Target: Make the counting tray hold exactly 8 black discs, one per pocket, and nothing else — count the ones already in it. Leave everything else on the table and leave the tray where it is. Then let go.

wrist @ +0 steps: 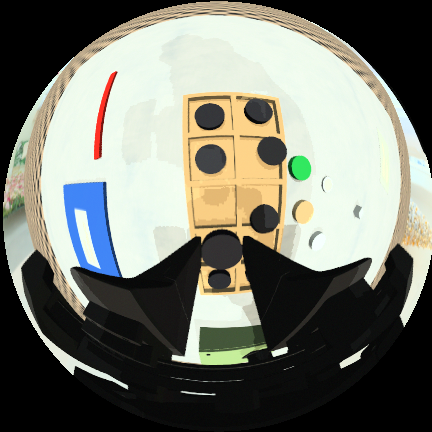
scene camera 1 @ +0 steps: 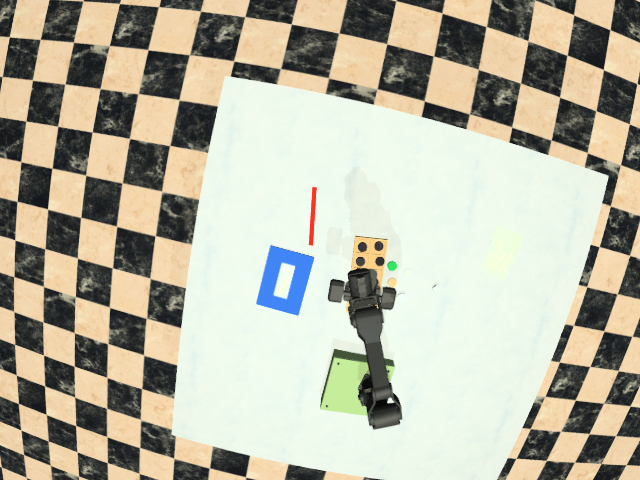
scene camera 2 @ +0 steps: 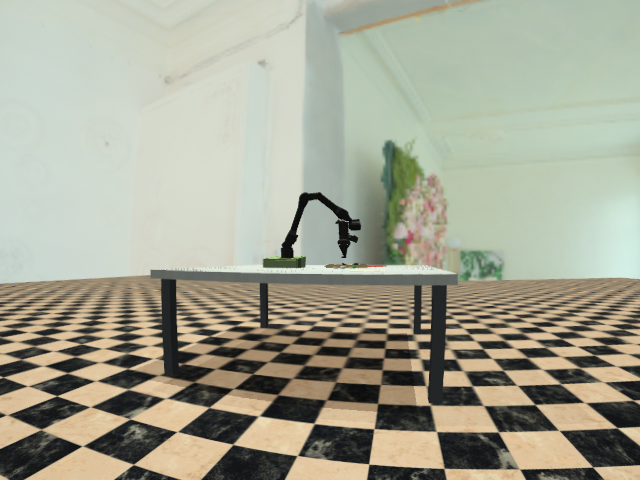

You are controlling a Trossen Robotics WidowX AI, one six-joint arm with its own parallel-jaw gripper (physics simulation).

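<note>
The tan counting tray [scene camera 1: 370, 253] [wrist: 186, 150] has two columns of pockets. Black discs in its far two rows [wrist: 209, 116] [wrist: 258, 111] [wrist: 210, 159] [wrist: 272, 150] show, the last near the right rim. Another black disc [wrist: 264, 218] lies in the third row, right. The third row's left pocket is empty. A black disc [wrist: 219, 279] lies in the near-end left pocket; the near-end right pocket is hidden by a finger. My gripper [scene camera 2: 344, 256] [wrist: 221, 241] is shut on a black disc [wrist: 221, 250], above the tray's left column toward its near end. In scene camera 1, the arm hides the near half.
Right of the tray lie a green disc [scene camera 1: 391, 266] [wrist: 300, 168], a tan disc [scene camera 1: 391, 282] [wrist: 303, 212], two whitish discs [wrist: 327, 184] [wrist: 316, 241] and a small grey piece [wrist: 357, 211]. Left are a blue frame [scene camera 1: 265, 279] and red bar [scene camera 1: 312, 217]. A pale-yellow patch [scene camera 1: 501, 253] lies far right.
</note>
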